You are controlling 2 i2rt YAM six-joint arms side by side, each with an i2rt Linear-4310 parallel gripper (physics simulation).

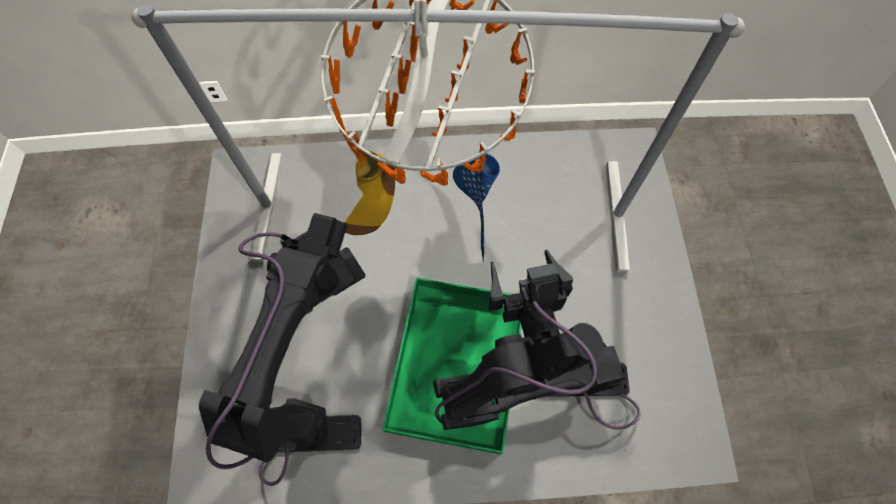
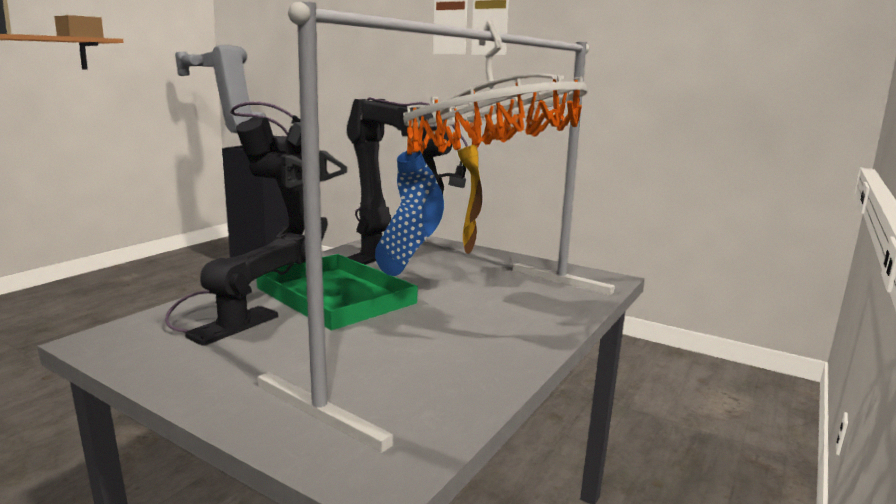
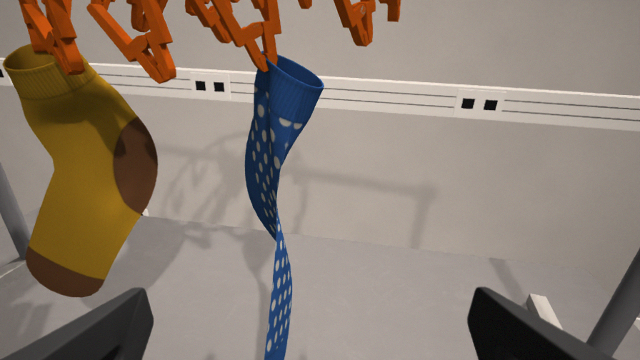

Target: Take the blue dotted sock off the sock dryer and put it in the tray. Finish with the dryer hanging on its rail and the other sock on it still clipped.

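The blue dotted sock (image 1: 477,181) (image 2: 413,219) (image 3: 265,150) hangs by its cuff from an orange clip. The yellow sock (image 1: 375,200) (image 2: 471,188) (image 3: 85,175) with brown heel and toe hangs clipped beside it. The white round dryer (image 2: 563,89) hangs by its hook on the grey rail (image 1: 563,18) (image 2: 401,26). The green tray (image 1: 402,351) (image 2: 375,309) lies on the table; no sock shows in it. My right gripper (image 1: 520,258) (image 3: 311,303) is open and empty, apart from the blue sock, facing it. My left gripper is open, near the socks; its fingers are mostly hidden.
Grey posts (image 1: 209,119) (image 1: 676,112) stand on white feet on both sides of the dryer. More orange clips (image 1: 335,75) (image 2: 501,122) (image 3: 160,60) hang around its ring and crossbars. My right arm reaches over part of the tray. A grey wall stands behind the rack.
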